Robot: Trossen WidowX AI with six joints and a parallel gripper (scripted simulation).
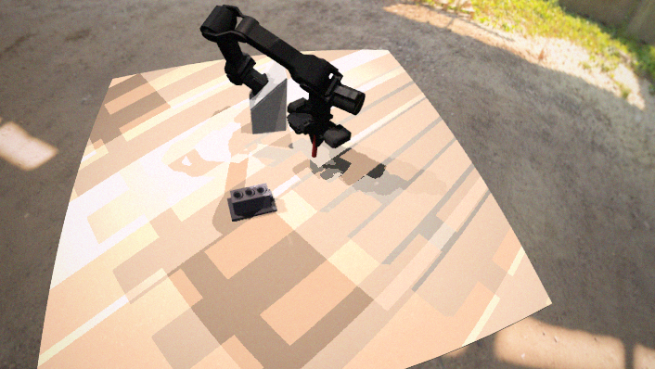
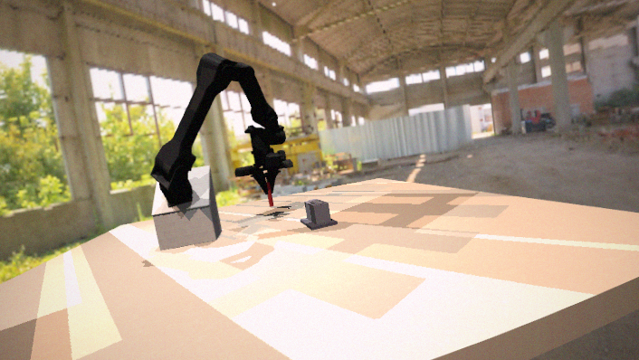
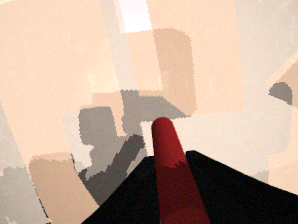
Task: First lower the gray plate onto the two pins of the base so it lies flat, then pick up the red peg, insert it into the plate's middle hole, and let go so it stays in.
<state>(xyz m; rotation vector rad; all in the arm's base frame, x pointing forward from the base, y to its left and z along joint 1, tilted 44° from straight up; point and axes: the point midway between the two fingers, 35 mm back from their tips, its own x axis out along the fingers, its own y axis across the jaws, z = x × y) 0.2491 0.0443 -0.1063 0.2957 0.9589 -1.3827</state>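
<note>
Now: gripper tip 10 cm short of the gray plate, 20 cm to the left of it and 3 cm above it. The rest, counted from my gripper tip: red peg right at my gripper tip; then base 10 cm ahead, 20 cm to the right, 7 cm below.
</note>
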